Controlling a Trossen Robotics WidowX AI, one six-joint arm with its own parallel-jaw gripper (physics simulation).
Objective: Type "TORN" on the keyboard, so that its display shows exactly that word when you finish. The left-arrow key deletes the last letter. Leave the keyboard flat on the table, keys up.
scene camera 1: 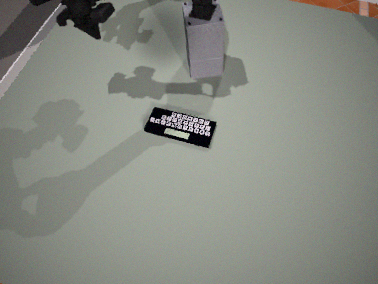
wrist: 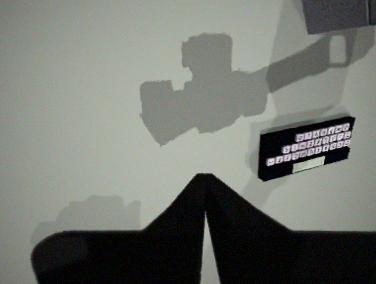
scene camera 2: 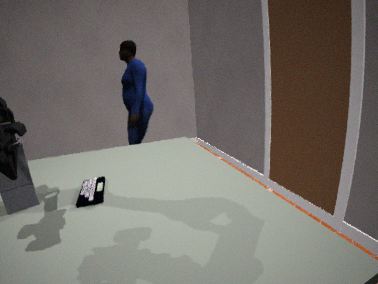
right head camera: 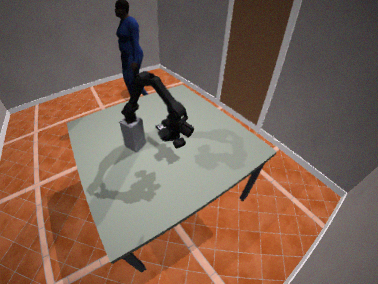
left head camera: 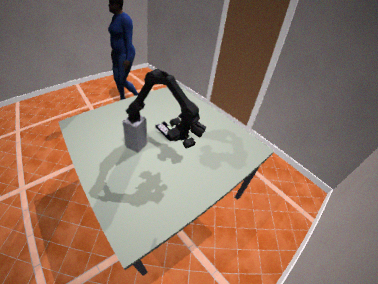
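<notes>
The keyboard (left head camera: 162, 128) (right head camera: 160, 127) (scene camera 1: 181, 124) (scene camera 2: 91, 191) (wrist: 308, 147) is a small black slab with rows of white keys and a pale display strip. It lies flat on the table, keys up. No letters can be made out on its display (scene camera 1: 177, 133) (wrist: 308, 164). In the head camera views the arm hides part of the keyboard. My gripper (scene camera 1: 98, 36) (scene camera 2: 13, 178) (wrist: 203, 180) is shut and empty, fingertips together. It hangs above the table, apart from the keyboard, with its tips to the left of the keyboard in the wrist view.
The arm stands on a grey block (left head camera: 135, 134) (right head camera: 133, 135) (scene camera 1: 205, 47) (scene camera 2: 20, 182) near the keyboard. The pale green table (left head camera: 175, 200) (right head camera: 165, 210) bears the arm's shadows. A person in blue (left head camera: 122, 45) (right head camera: 130, 42) (scene camera 2: 136, 95) stands beyond the table.
</notes>
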